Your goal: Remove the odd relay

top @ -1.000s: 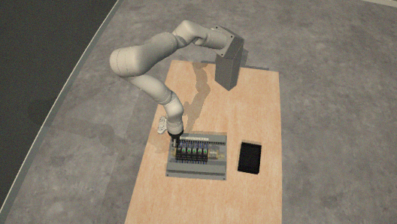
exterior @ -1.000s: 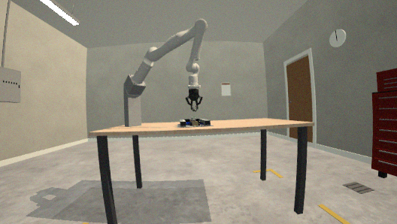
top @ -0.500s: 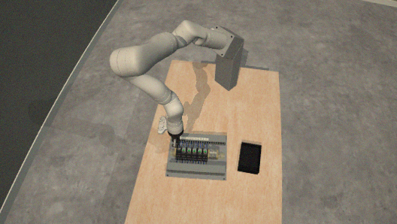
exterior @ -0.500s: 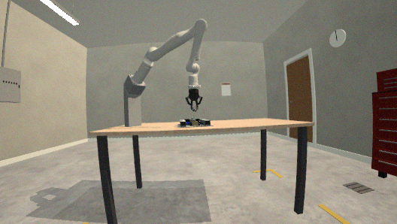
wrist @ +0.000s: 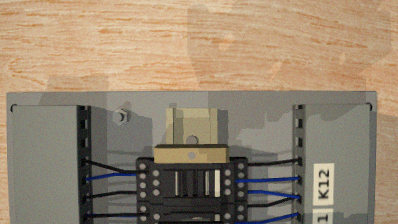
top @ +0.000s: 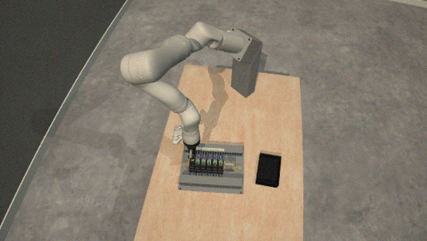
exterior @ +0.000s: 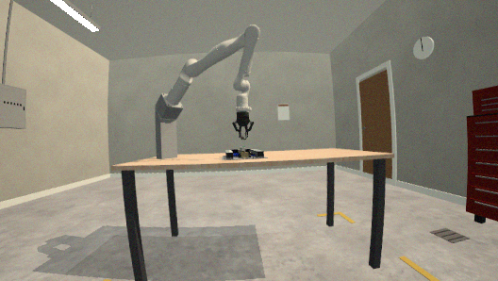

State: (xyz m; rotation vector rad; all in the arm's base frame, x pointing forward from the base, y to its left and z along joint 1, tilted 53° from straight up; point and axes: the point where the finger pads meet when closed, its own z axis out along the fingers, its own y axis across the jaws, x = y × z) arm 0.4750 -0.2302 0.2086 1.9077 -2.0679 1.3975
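Now: hand 350 mm to the right of the black parts tray, 120 mm short of it and 120 mm above it. The rest, counted from my hand: relay: 10 mm below; then grey relay panel: 120 mm below, 80 mm to the left, 30 mm ahead.
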